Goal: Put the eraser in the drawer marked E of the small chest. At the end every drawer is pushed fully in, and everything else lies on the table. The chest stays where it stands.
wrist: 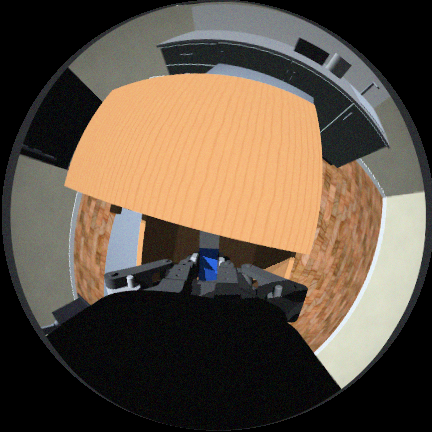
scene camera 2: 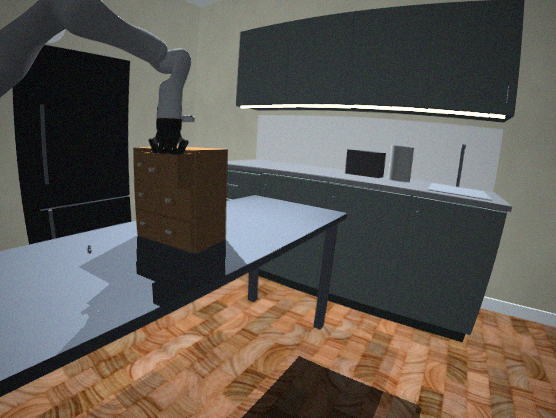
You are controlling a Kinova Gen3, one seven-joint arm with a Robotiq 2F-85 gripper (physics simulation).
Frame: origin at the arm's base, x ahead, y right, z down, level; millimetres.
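Seen in the pictures: gripper, fingertip midpoint: (wrist: 208, 258) (scene camera 2: 167, 172).
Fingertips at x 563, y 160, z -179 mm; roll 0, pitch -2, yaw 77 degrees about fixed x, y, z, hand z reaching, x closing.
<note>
Pixels of each thing's middle, then the offset from my fingertips to it. Level surfaces: height alone.
- small wooden chest, body centre: (wrist: 194, 174) (scene camera 2: 179, 194) dx +126, dy -74, dz +96 mm
- eraser, body centre: (wrist: 208, 256) dx +4, dy -1, dz -3 mm
- tiny dark object, body centre: (scene camera 2: 89, 248) dx -162, dy -227, dz +256 mm
- table, its level: dz +261 mm
The small wooden chest (scene camera 2: 210, 200) (wrist: 200, 150) stands on the table. Its upper drawer (scene camera 2: 164, 176) (wrist: 140, 244) on the right of the front is pulled out, with its dark inside showing in the wrist view. I cannot read any letters on the drawer fronts. My gripper (scene camera 2: 169, 148) (wrist: 208, 258) is shut on the eraser (wrist: 209, 270), which is blue with a greyish end that points down. The gripper is over the open drawer, low at its rim, close in front of the chest's top edge. In the scene view the fingertips and the eraser are hidden behind the drawer front.
A tiny dark object (scene camera 2: 89, 249) lies on the table (scene camera 2: 40, 290) left of the chest. The kitchen counter (scene camera 2: 300, 173) runs behind the table, and a dark fridge (scene camera 2: 85, 140) stands behind at the left. The other drawers look pushed in.
</note>
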